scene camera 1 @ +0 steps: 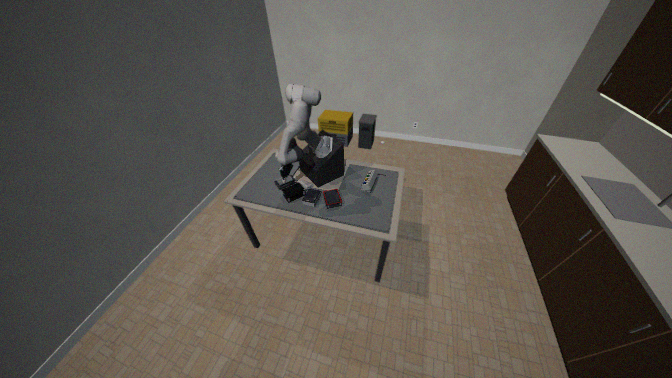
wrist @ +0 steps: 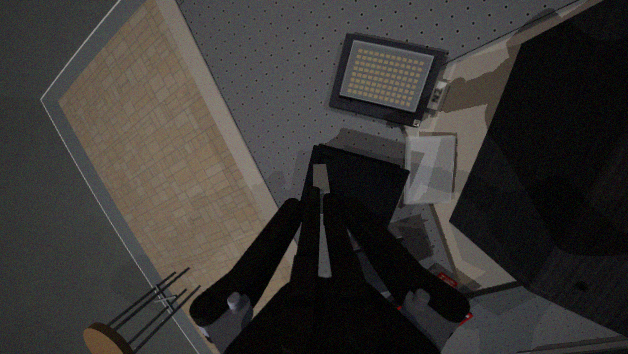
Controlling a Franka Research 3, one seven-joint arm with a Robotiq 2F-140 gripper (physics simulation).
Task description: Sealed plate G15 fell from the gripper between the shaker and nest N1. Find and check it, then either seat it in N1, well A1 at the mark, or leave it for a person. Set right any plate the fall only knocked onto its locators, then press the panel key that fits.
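My gripper is shut with nothing between its fingertips, above the left part of a black box. A translucent pale plate lies beside that box; no label on it is readable. Nest N2 holds a clear-topped plate with yellowish wells, which looks flat. A dark nest and a red-edged nest stand beside the black box; my gripper hides much of them in the wrist view. The key panel stands farther right. I cannot tell which plate is G15.
The black pedestal rises close to the pale plate. The table's pale edge runs near the gripper. A yellow crate and a dark bin stand on the floor behind the table. A round stool shows lower left.
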